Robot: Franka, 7 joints.
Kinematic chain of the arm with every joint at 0, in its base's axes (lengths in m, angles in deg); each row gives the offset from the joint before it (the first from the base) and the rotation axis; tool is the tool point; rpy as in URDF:
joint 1: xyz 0 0 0.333 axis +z
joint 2: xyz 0 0 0 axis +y
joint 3: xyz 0 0 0.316 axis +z
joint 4: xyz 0.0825 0 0 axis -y
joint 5: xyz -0.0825 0 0.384 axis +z
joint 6: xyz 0 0 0 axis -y
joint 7: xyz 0.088 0 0 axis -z
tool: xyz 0 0 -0.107 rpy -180 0 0
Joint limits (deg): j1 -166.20..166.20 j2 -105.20..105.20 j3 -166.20..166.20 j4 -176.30..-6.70 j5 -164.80..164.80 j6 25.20..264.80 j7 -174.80..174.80
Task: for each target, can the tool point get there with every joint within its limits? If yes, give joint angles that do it. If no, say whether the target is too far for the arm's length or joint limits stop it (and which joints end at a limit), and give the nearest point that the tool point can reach.
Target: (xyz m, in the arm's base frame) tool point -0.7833 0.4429 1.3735
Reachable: no: too far | nearest point -0.4885 0.2762 0.9819 | short by 0.518 m
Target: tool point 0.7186 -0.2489 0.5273
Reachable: yes | joints -31.83 45.61 9.80 -61.14 -55.39 202.26 95.04
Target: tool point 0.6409 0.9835 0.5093
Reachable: no: too far | nearest point 0.4632 0.7108 0.4604 | short by 0.329 m
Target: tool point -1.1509 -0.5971 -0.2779
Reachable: no: too far | nearest point -0.6889 -0.3574 -0.0327 | short by 0.575 m
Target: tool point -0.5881 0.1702 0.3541
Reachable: yes | joints -89.37 -62.25 -96.38 -115.31 59.08 139.64 52.85
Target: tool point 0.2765 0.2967 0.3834
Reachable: yes | joints 138.17 -68.54 -65.10 -140.66 -76.52 64.28 -52.50
